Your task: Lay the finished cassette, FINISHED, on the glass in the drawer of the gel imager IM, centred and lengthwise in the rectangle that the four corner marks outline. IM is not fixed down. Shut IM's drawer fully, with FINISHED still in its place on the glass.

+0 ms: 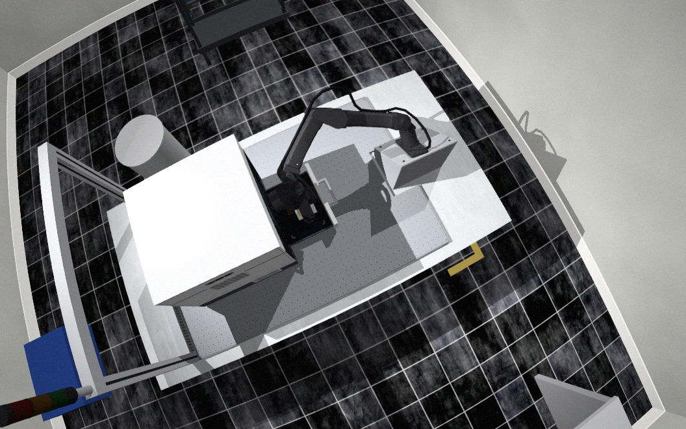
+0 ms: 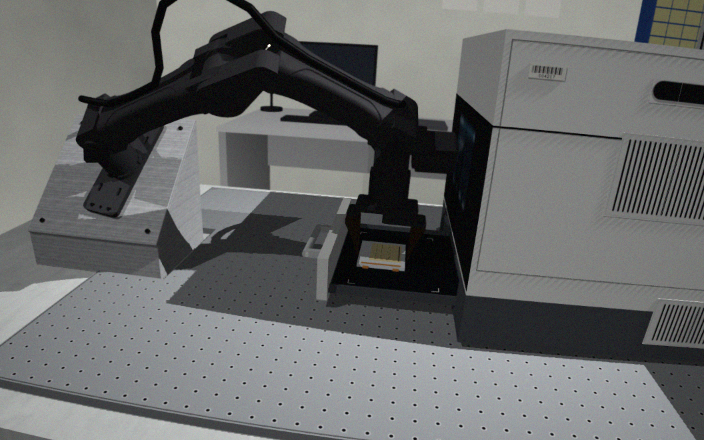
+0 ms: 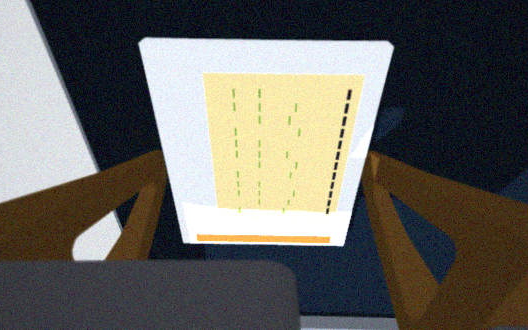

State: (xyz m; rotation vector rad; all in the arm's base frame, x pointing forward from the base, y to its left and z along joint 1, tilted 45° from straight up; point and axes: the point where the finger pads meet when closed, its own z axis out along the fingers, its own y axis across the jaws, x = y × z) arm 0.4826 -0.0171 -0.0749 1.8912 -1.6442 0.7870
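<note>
Right now my hand is 10 mm above the finished cassette. The rest, counted from my hand: drawer (30 mm ahead); then frame rail (690 mm ahead, 550 mm above, 80 mm to the left).
</note>
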